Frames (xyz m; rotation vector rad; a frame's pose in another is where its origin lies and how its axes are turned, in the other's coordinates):
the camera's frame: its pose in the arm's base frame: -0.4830 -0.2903 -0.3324 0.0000 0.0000 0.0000
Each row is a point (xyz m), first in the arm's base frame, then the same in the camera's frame.
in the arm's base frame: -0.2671 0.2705 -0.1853
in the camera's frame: 0.2159 0.5608 0.1471
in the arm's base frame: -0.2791 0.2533 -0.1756
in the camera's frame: 0.2039 0.5436 0.1568
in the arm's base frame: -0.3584 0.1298 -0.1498
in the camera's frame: 0.1246 0.4201 0.1826
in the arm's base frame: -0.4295 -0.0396 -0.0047
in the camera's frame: 0.0535 0.2507 0.3277
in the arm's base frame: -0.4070 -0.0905 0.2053
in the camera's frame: 0.0760 0.1998 0.5377
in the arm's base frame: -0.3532 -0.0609 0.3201
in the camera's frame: 0.1298 0.2294 0.6525
